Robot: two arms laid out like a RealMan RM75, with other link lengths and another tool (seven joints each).
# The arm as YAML. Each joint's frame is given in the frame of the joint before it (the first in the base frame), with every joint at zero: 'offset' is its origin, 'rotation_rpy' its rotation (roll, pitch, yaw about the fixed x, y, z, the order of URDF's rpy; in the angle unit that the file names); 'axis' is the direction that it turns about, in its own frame. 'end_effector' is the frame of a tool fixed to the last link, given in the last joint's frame.
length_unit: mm
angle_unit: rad
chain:
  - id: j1
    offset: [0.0, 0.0, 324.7]
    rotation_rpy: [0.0, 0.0, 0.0]
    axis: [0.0, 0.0, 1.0]
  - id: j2
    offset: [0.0, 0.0, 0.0]
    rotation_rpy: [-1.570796, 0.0, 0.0]
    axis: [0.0, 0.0, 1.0]
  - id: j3
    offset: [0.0, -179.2, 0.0]
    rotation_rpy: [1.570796, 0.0, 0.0]
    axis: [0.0, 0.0, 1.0]
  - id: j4
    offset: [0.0, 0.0, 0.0]
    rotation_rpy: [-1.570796, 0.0, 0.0]
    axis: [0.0, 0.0, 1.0]
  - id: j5
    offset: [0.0, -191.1, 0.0]
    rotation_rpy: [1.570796, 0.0, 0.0]
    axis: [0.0, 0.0, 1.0]
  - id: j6
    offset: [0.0, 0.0, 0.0]
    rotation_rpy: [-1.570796, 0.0, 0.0]
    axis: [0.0, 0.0, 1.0]
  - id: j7
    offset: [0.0, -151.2, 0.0]
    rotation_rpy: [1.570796, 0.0, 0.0]
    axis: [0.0, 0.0, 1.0]
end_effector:
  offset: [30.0, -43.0, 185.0]
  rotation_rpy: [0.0, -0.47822, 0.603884]
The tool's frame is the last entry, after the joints.
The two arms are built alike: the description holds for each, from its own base.
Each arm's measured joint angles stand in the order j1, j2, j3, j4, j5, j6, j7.
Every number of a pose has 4 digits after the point. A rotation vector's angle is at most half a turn.
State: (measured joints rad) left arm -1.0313 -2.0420 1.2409 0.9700 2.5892 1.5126 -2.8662; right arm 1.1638 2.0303 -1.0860 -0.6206 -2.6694 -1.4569 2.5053
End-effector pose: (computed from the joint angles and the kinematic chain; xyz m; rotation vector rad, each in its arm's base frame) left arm -0.1604 0.4284 -0.0468 -2.6533 -0.5366 1.2095; right arm 0.2280 0.3686 -0.0573 -2.0557 1.4625 0.0902
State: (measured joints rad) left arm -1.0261 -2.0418 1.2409 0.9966 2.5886 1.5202 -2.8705; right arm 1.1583 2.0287 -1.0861 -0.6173 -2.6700 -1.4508 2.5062
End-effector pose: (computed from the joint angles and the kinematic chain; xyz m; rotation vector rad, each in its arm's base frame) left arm -0.1557 0.4307 -0.0436 -2.6488 -0.5273 1.1965; right arm 0.2308 0.3688 -0.0569 -2.0467 1.4665 0.0908
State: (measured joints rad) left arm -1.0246 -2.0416 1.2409 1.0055 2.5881 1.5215 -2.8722; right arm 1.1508 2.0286 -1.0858 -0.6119 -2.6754 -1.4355 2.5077
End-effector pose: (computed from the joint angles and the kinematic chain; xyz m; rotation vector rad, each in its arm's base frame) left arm -0.1538 0.4319 -0.0425 -2.6468 -0.5241 1.1905; right arm 0.2353 0.3708 -0.0564 -2.0319 1.4665 0.0933
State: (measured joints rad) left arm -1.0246 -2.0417 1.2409 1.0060 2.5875 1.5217 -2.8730; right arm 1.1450 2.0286 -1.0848 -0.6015 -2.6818 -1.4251 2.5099
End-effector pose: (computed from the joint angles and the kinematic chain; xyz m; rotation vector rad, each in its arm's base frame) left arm -0.1536 0.4318 -0.0425 -2.6473 -0.5248 1.1896; right arm 0.2408 0.3698 -0.0562 -2.0183 1.4726 0.0868
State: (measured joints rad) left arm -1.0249 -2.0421 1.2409 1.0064 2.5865 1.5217 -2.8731; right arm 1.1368 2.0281 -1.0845 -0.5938 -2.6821 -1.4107 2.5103
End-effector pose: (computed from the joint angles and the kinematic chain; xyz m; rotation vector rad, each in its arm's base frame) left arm -0.1530 0.4317 -0.0428 -2.6486 -0.5240 1.1881; right arm 0.2449 0.3704 -0.0567 -2.0050 1.4783 0.0904
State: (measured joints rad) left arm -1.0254 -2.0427 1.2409 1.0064 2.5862 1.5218 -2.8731; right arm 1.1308 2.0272 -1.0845 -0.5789 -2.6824 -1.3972 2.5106
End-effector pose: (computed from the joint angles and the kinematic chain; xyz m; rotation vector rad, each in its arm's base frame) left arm -0.1526 0.4316 -0.0432 -2.6496 -0.5231 1.1877; right arm 0.2500 0.3689 -0.0578 -1.9924 1.4881 0.0872
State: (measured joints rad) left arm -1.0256 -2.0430 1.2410 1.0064 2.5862 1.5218 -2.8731; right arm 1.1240 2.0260 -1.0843 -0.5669 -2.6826 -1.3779 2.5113
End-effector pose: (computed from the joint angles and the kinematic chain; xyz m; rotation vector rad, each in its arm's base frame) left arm -0.1524 0.4315 -0.0433 -2.6499 -0.5227 1.1877; right arm 0.2545 0.3701 -0.0583 -1.9769 1.4926 0.0920
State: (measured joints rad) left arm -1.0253 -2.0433 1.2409 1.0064 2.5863 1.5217 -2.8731; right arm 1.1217 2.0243 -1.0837 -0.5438 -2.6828 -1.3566 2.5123
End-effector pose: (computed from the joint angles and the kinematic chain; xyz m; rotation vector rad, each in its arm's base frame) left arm -0.1525 0.4314 -0.0434 -2.6501 -0.5231 1.1876; right arm 0.2598 0.3696 -0.0597 -1.9614 1.5011 0.0908
